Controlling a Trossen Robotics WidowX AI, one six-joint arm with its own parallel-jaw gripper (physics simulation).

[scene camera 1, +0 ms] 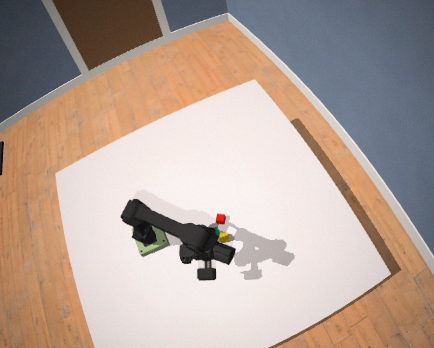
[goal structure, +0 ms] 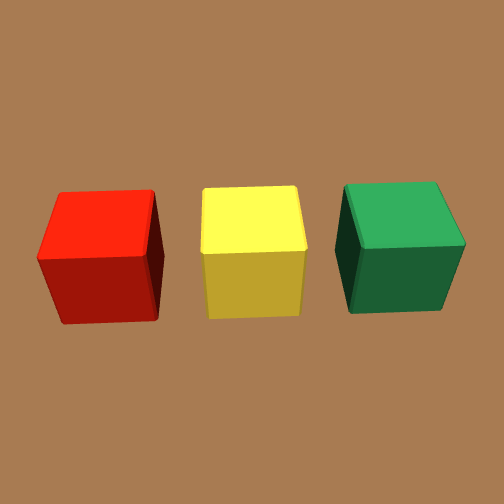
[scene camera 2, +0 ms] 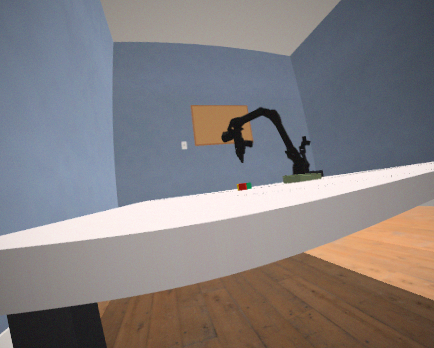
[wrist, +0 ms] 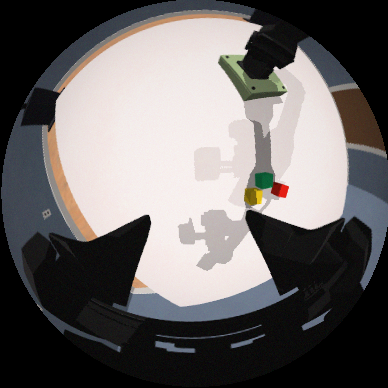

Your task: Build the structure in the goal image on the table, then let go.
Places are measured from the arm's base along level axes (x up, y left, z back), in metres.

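Pixels of known places: gripper, fingertip midpoint: (scene camera 1: 209,260) (scene camera 2: 242,162) (wrist: 198,217); arm's base, origin of the base link: (scene camera 1: 148,238) (scene camera 2: 300,174) (wrist: 252,69).
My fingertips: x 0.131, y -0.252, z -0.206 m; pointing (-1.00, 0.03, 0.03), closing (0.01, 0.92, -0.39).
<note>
For each thing: its middle in the pictures, then the offset to it from my fingertips. Level surfaces: height alone.
- red cube, body centre: (wrist: 279,189) (scene camera 1: 220,219) (scene camera 2: 242,186) dx -0.150, dy +0.202, dz -0.112 m
- yellow cube, body centre: (wrist: 252,195) (scene camera 1: 224,237) dx -0.150, dy +0.117, dz -0.089 m
- green cube, body centre: (wrist: 263,179) (scene camera 1: 214,232) (scene camera 2: 247,186) dx -0.150, dy +0.158, dz -0.064 m
- white table, its level: dx -0.166 m
A red cube (scene camera 1: 220,218) (scene camera 2: 242,186) (wrist: 280,190), a yellow cube (scene camera 1: 224,237) (wrist: 253,196) and a green cube (scene camera 1: 217,231) (scene camera 2: 248,185) (wrist: 264,180) sit close together on the white table (scene camera 1: 165,150) (scene camera 2: 150,215) (wrist: 125,100). In the wrist view the green cube is nearest the arm's base, with the yellow one at its lower left and the red one at its lower right. In scene camera 1 the arm partly hides the green cube. My gripper (scene camera 2: 242,161) (wrist: 198,217) is open and empty, well above the table. In the wrist view the cubes lie beyond the right fingertip.
The arm's green base plate (scene camera 1: 154,245) (scene camera 2: 302,178) (wrist: 235,75) stands on the table behind the cubes as seen from the gripper. The arm's shadows fall across the table and the cubes. Blue walls and a wooden floor (scene camera 1: 30,210) surround the table.
</note>
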